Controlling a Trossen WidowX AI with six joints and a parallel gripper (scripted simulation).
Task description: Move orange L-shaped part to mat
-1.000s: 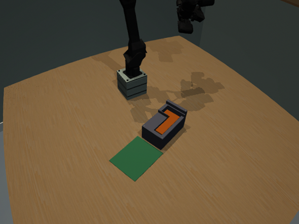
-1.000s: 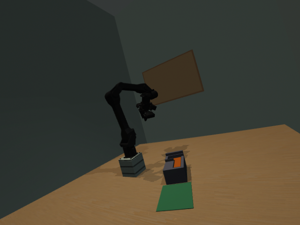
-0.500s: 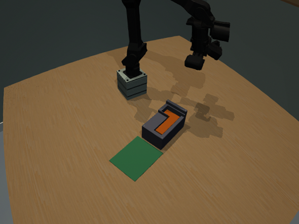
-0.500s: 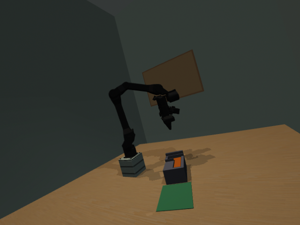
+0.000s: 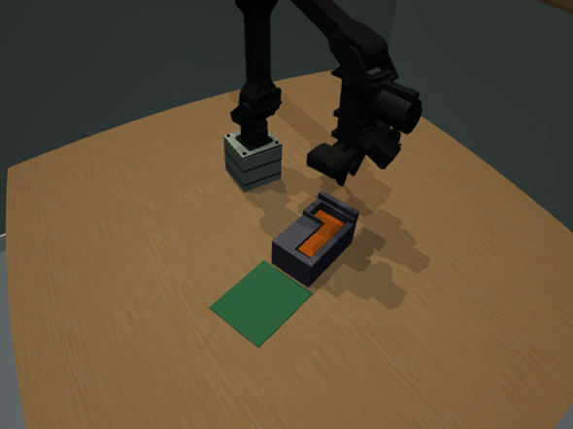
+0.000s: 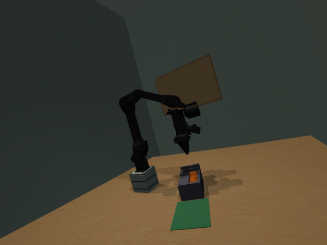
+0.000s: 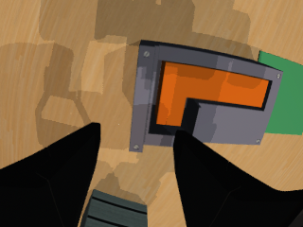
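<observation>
My gripper tip is 10 mm short of the orange L-shaped part, 60 mm to the left of it and 100 mm above it. From my gripper tip the other things lie so: green mat: 40 mm ahead, 220 mm to the right, 160 mm below.
</observation>
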